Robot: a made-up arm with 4 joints. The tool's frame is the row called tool. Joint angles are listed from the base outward.
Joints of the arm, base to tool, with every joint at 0 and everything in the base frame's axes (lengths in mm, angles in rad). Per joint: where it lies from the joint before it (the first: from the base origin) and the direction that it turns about. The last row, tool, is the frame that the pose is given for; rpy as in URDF.
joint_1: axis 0.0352 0.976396 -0.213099 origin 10 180 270
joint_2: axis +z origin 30 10 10
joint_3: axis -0.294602 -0.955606 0.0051 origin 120 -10 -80
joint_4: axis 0.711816 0.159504 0.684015 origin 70 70 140
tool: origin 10 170 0 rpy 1.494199 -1.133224 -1.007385
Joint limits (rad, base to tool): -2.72..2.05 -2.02..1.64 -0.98..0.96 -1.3..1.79
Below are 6 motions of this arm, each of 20 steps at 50 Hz.
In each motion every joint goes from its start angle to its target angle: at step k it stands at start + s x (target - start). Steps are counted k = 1, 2, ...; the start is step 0. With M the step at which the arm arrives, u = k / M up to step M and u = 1 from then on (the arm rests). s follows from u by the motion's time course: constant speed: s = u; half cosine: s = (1 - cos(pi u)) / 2; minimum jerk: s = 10 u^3 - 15 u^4 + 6 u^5.
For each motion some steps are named. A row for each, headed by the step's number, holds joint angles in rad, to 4 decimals.
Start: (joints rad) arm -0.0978 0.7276 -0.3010 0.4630
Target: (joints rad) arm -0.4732 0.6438 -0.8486 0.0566
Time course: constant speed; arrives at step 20
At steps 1, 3, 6, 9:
1: -0.1166 0.7234 -0.3284 0.4427
3: -0.1541 0.7150 -0.3831 0.4020
6: -0.2104 0.7025 -0.4653 0.3411
9: -0.2667 0.6899 -0.5474 0.2801

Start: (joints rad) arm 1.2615 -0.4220 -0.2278 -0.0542
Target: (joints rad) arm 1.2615 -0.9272 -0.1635 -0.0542
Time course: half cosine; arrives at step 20
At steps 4, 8, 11, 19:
4: 1.2615 -0.4702 -0.2217 -0.0542
8: 1.2615 -0.5965 -0.2056 -0.0542
11: 1.2615 -0.7141 -0.1906 -0.0542
19: 1.2615 -0.9241 -0.1639 -0.0542

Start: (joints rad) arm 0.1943 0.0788 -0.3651 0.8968
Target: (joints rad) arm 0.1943 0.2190 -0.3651 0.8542
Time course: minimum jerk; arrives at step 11
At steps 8, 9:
8: 0.1943 0.2009 -0.3651 0.8597
9: 0.1943 0.2127 -0.3651 0.8561

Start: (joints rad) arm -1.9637 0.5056 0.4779 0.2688
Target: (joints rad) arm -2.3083 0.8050 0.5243 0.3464
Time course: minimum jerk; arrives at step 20
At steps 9, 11, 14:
9: -2.1039 0.6274 0.4968 0.3004
11: -2.1681 0.6832 0.5054 0.3148
14: -2.2521 0.7562 0.5167 0.3337

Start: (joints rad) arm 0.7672 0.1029 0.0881 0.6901
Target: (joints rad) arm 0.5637 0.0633 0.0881 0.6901
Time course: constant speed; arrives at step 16
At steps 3, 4, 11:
3: 0.7290 0.0955 0.0881 0.6901
4: 0.7163 0.0930 0.0881 0.6901
11: 0.6273 0.0757 0.0881 0.6901

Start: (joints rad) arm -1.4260 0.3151 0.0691 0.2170
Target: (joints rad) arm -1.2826 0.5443 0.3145 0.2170
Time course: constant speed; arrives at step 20
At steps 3, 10, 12, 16, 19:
3: -1.4045 0.3495 0.1059 0.2170
10: -1.3543 0.4297 0.1918 0.2170
12: -1.3400 0.4526 0.2163 0.2170
16: -1.3113 0.4985 0.2654 0.2170
19: -1.2898 0.5328 0.3022 0.2170

